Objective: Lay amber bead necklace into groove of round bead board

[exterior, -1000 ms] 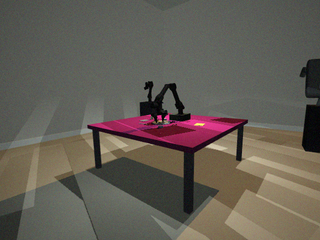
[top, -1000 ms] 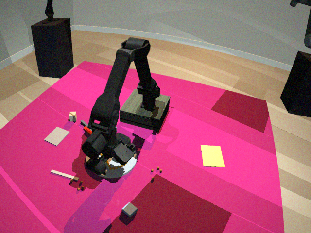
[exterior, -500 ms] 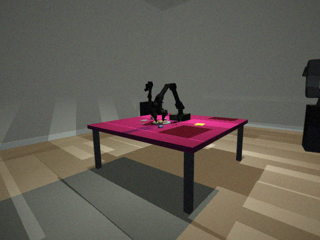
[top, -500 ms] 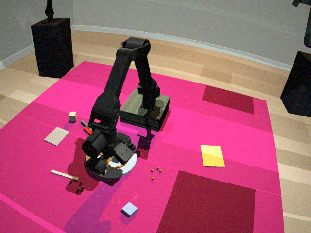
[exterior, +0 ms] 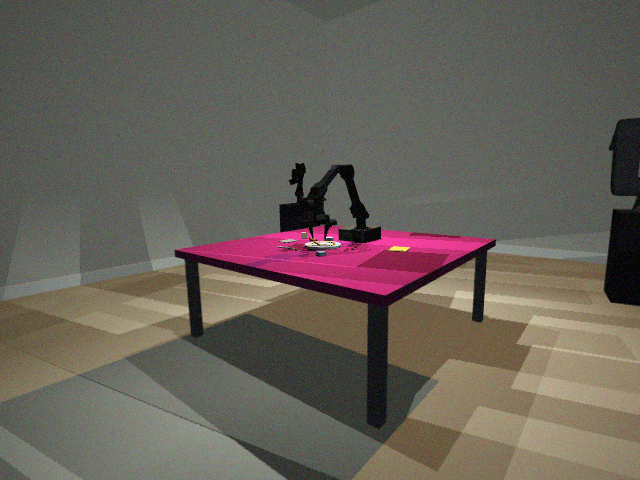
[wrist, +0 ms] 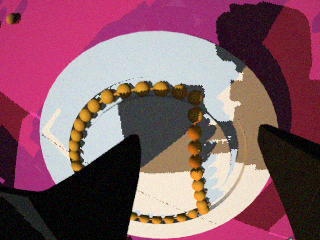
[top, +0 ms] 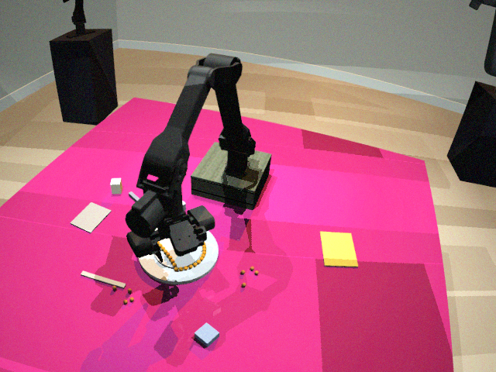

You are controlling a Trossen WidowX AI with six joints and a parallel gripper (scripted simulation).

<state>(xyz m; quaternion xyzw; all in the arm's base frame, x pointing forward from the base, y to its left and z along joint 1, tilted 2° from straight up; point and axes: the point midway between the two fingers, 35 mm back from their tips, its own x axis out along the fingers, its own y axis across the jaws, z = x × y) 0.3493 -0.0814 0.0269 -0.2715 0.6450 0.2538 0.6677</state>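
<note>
The round bead board is 5 cm behind my gripper tip, 1 cm to the right of it and 4 cm below it. Also, from my gripper tip: white block 21 cm behind, 6 cm to the right, 4 cm below; then blue block 16 cm ahead, 11 cm to the left, 4 cm below; then white strip 8 cm ahead, 16 cm to the right, 5 cm below.
</note>
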